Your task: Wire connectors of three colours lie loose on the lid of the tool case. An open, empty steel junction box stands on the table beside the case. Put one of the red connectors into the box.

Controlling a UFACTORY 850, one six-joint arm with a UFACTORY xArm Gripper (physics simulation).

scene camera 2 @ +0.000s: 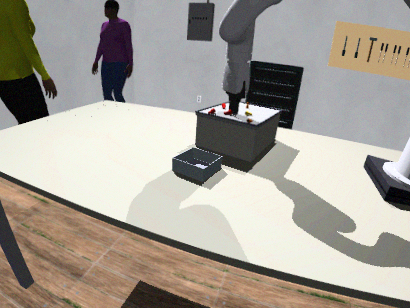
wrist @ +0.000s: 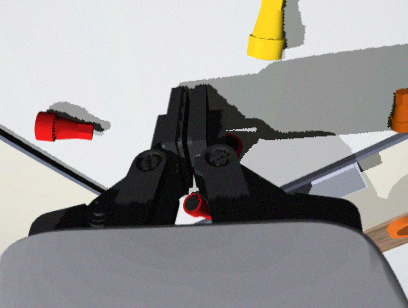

my gripper: scene camera 2; wrist
same spot on my gripper: (wrist: pixel 189 141) = (scene camera 2: pixel 239 102)
same spot on steel junction box: (wrist: pixel 348 180) = (scene camera 2: pixel 197 173)
